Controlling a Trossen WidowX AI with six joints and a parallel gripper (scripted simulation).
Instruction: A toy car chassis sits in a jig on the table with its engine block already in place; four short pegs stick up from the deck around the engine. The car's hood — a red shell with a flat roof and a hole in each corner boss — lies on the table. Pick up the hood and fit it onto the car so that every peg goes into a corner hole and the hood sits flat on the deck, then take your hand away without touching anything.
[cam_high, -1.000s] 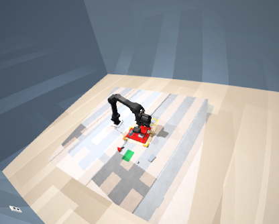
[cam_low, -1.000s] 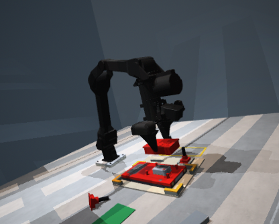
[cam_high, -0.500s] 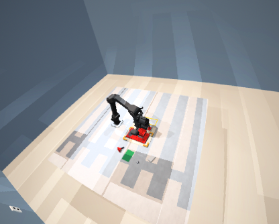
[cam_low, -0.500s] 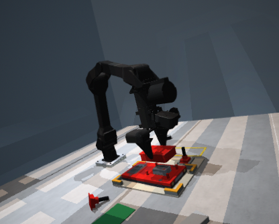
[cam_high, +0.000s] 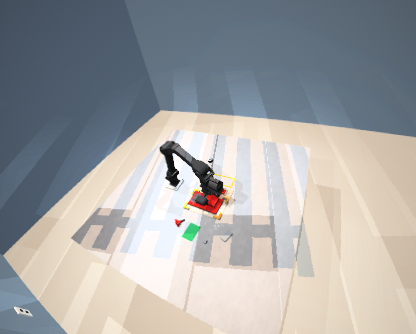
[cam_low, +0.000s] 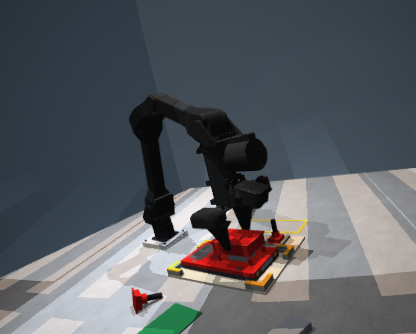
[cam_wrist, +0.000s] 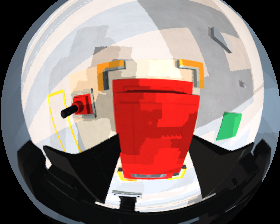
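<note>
The red hood lies 10 mm above my gripper tip. From my gripper tip the other things lie so: green patch: 210 mm to the right, 60 mm below, 20 mm behind.
</note>
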